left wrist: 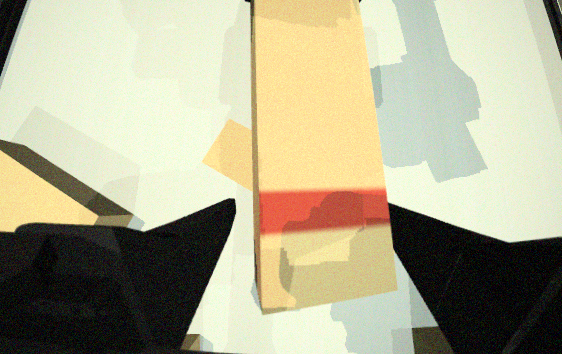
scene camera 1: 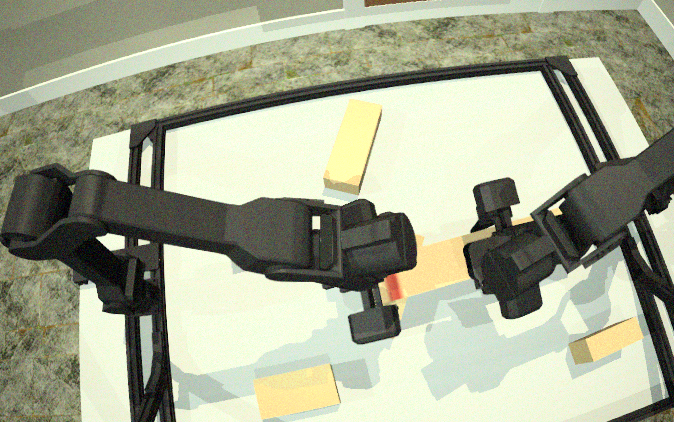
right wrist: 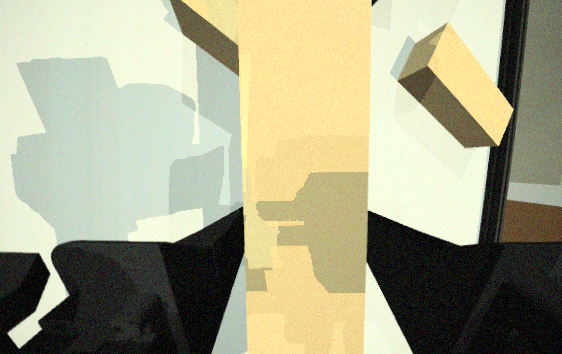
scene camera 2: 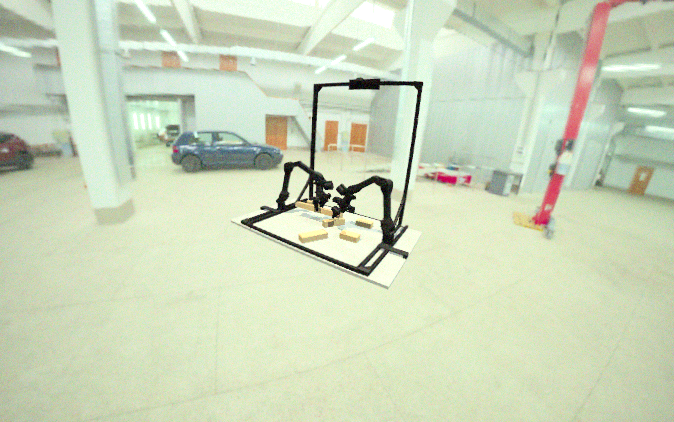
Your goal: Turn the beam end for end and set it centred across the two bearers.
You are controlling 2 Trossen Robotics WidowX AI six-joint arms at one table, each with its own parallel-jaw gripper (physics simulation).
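Frame: origin at the left arm's base, x ahead, y left, z up, level; centimetres.
Seen in the pictures: left gripper, fingertip midpoint: [left wrist: 306, 206] [scene camera 1: 389, 278] [scene camera 2: 335, 216]; right gripper, fingertip midpoint: [left wrist: 294, 11] [right wrist: 299, 211] [scene camera 2: 319, 211]; left arm's base at its link origin: [scene camera 1: 142, 298] [scene camera 2: 387, 242]; right arm's base at its link origin: [scene camera 2: 281, 208].
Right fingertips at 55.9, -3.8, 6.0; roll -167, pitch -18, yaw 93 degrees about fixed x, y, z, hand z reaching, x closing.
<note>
Pixels of each thing's top centre, then the offset from my right fingertips to it, as dx, dy, dz. "spot": a spot on its surface instead. Level surfaces: height alone.
- beam at its top centre: [right wrist: 325, 255] [scene camera 1: 491, 244] [scene camera 2: 318, 206] +1.1, -0.2, +3.7
- long tan bar with a red band, surface spot: [left wrist: 301, 211] [scene camera 1: 388, 268] spot: -14.3, -0.4, +2.9
- long tan block at its top centre: [left wrist: 11, 200] [scene camera 1: 354, 139] [right wrist: 476, 90] [scene camera 2: 313, 233] -14.3, +26.0, -4.1
- shorter tan block at its top centre: [scene camera 1: 295, 391] [scene camera 2: 364, 220] -30.8, -15.0, -4.1
- white table at its surface level: dz -7.9
The beam [scene camera 1: 437, 264] [scene camera 2: 306, 205] [left wrist: 315, 116] [right wrist: 304, 88] is a long tan bar with a red band [scene camera 1: 394, 287] [left wrist: 301, 211] near one end, held clear of the table. My right gripper [scene camera 1: 503, 251] [scene camera 2: 320, 198] [right wrist: 299, 211] is shut on the plain end. My left gripper [scene camera 1: 374, 276] [scene camera 2: 344, 203] [left wrist: 306, 206] is open, its fingers on either side of the red-band end without gripping it. A long tan block [scene camera 1: 352, 146] lies at the back. A shorter tan block [scene camera 1: 295, 389] lies at the front. Another tan block [left wrist: 228, 158] lies partly hidden under the beam.
A black frame [scene camera 1: 293, 94] runs round the white table [scene camera 1: 461, 138]. Several tan blocks [scene camera 2: 312, 235] [scene camera 2: 349, 236] [scene camera 2: 364, 223] lie on the table in scene camera 2. Two more block ends [right wrist: 206, 31] [right wrist: 437, 67] show beside the beam in the right wrist view.
</note>
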